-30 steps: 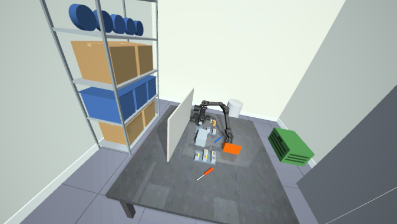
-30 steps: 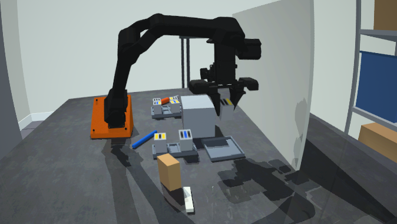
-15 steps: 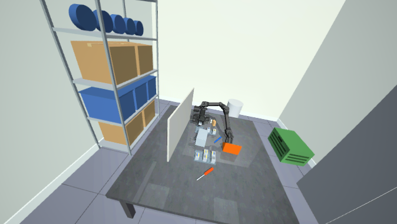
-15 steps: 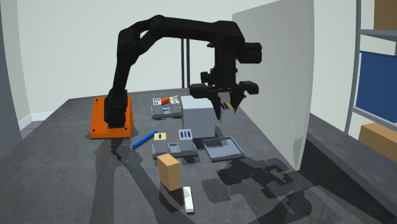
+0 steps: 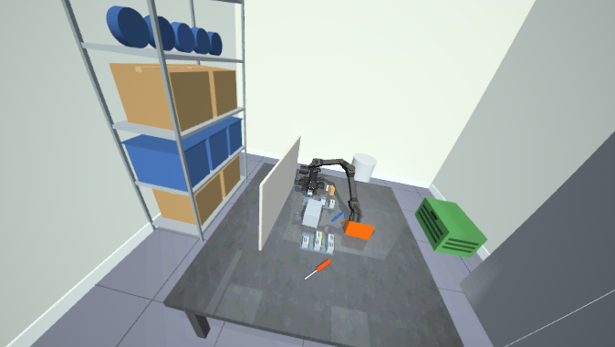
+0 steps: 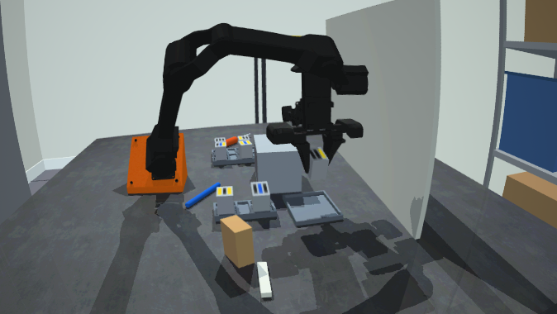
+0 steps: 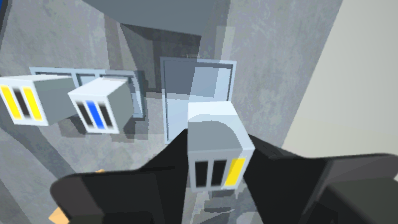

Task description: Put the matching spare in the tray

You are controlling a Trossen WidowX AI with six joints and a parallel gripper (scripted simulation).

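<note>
My gripper tip is now 10 mm past the grey tray and 80 mm above it. The rest, counted from my gripper tip: grey mounted unit: 50 mm behind, 180 mm to the left, 30 mm below; then tan block: 170 mm behind, 160 mm to the right, 50 mm below; then grey spare: 30 mm above.
</note>
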